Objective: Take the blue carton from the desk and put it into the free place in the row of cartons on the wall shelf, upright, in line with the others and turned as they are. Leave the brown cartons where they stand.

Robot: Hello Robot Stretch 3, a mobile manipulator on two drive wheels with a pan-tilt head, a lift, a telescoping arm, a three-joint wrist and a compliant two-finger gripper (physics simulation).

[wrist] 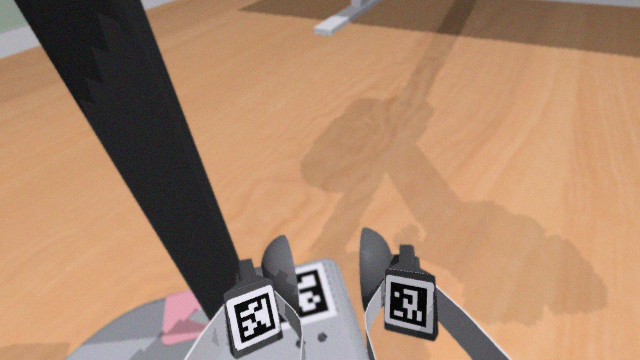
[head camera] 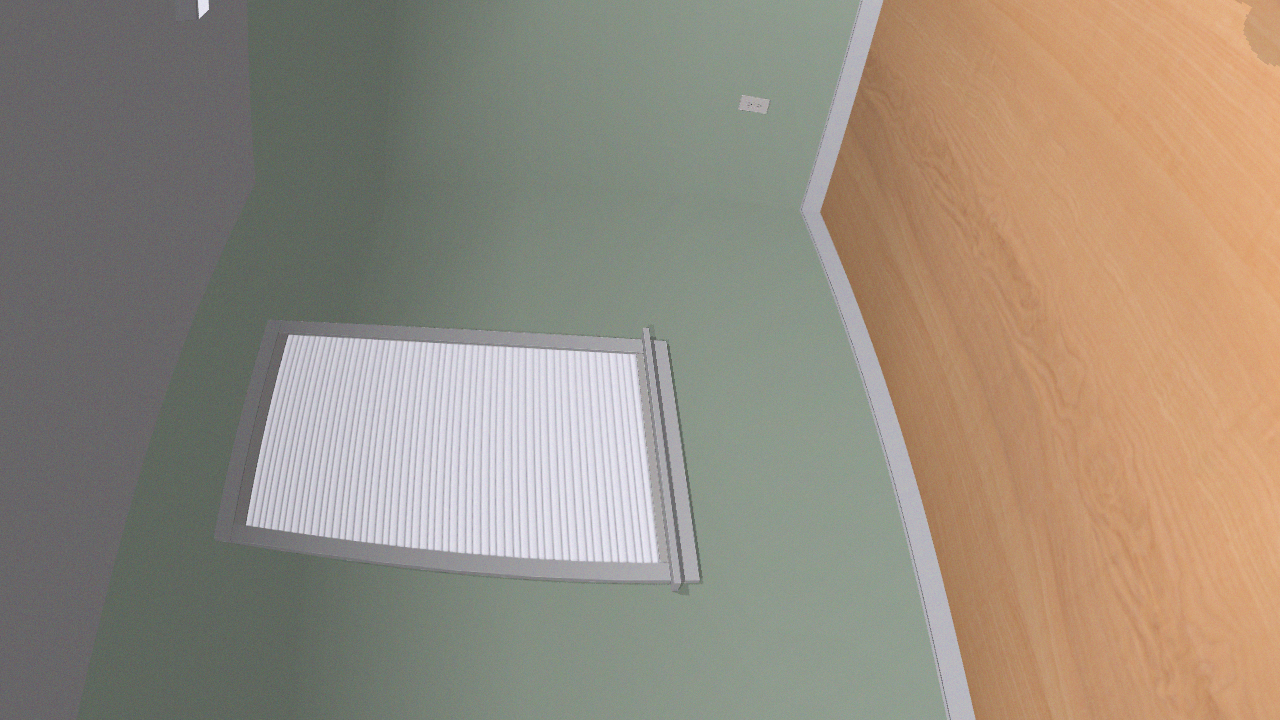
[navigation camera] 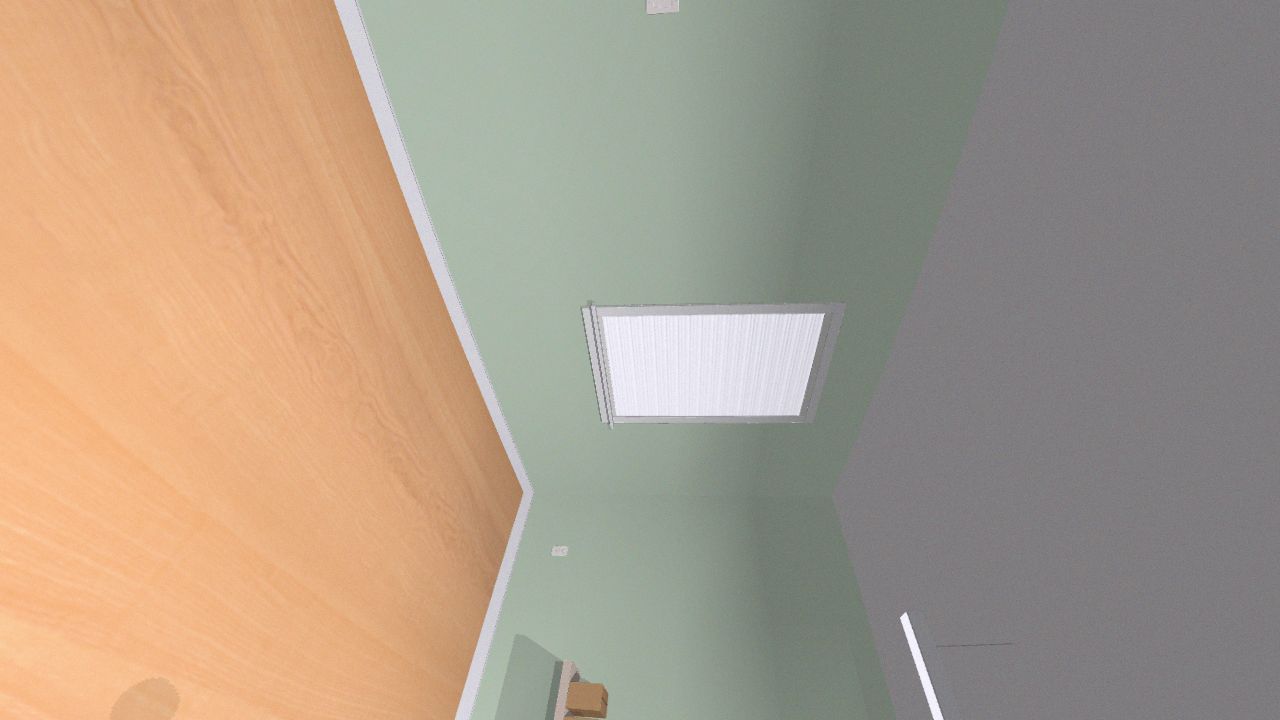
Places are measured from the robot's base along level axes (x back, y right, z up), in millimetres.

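Pixels of known places: gripper, fingertip midpoint: [wrist: 326, 259].
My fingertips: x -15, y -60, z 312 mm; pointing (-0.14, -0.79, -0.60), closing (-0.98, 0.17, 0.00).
Note:
Behind a point stands the place of what it marks.
My gripper [wrist: 326, 259] {x -15, y -60, z 312 mm} is open and empty in the wrist view, low in the picture above the robot's own base. In the navigation camera view, one end of the wall shelf [navigation camera: 563, 689] {x 1468, y 2190, z 652 mm} shows at the bottom edge. A brown carton [navigation camera: 586, 699] {x 1495, y 2168, z 780 mm} stands on it, and a sliver of another brown carton shows below it at the picture's edge. The rest of the row and its free place are outside the view. The blue carton does not show in any view. A white foot of the desk [wrist: 337, 21] {x -395, y -1374, z 25 mm} shows at the top of the wrist view; the desk top does not show.
A window with a white blind [head camera: 460, 447] {x -250, y 2423, z 1379 mm} [navigation camera: 711, 364] {x -263, y 2412, z 1444 mm} is in the green wall. The robot's black mast [wrist: 140, 150] {x 68, y -116, z 365 mm} and grey base [wrist: 335, 340] {x -21, y -79, z 160 mm} are beside and below the gripper. Wood floor [head camera: 1074, 313] {x 182, y 1532, z 0 mm} [navigation camera: 223, 313] {x -291, y 954, z 1 mm} [wrist: 240, 150] {x 63, y -625, z 0 mm} spreads around, with shadows on it.

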